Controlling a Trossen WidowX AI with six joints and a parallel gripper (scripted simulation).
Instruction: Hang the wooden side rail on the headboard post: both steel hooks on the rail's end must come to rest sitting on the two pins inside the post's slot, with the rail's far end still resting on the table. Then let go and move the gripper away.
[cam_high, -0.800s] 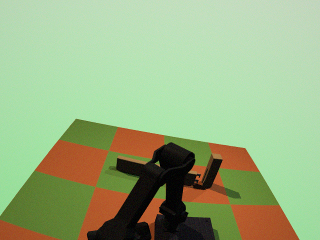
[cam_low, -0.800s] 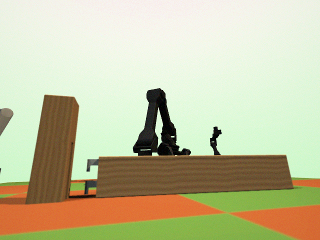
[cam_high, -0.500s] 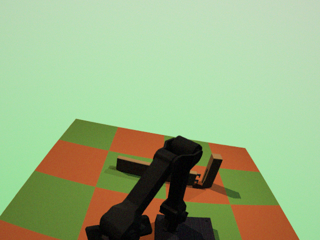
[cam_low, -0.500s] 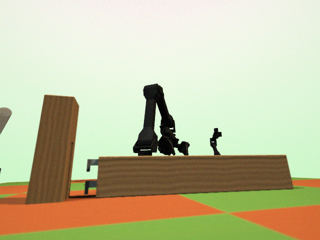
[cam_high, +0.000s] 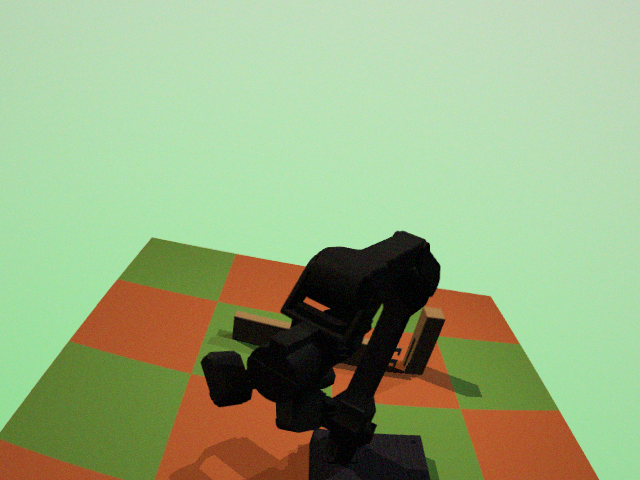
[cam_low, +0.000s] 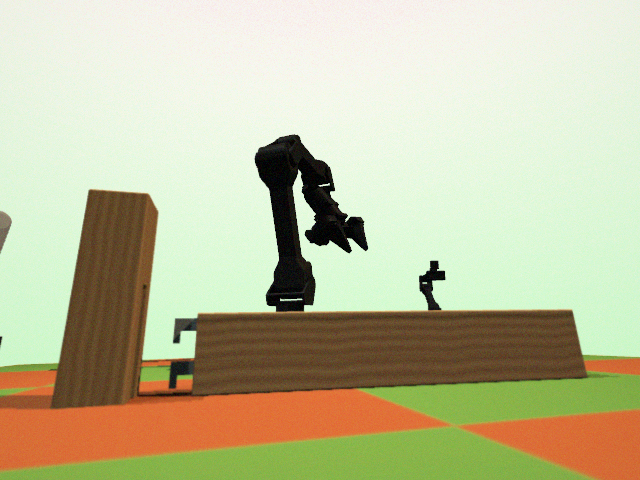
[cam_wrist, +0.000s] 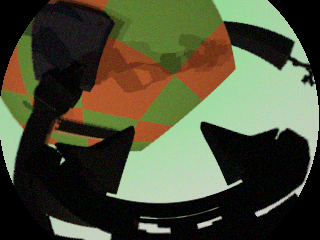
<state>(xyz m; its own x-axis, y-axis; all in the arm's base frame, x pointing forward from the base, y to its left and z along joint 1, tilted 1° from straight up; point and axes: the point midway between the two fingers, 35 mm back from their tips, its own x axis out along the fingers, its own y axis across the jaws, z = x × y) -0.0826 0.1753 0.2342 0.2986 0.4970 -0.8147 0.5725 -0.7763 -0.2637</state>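
My gripper tip is now 440 mm to the left of the headboard post, 400 mm short of it and 170 mm above it.
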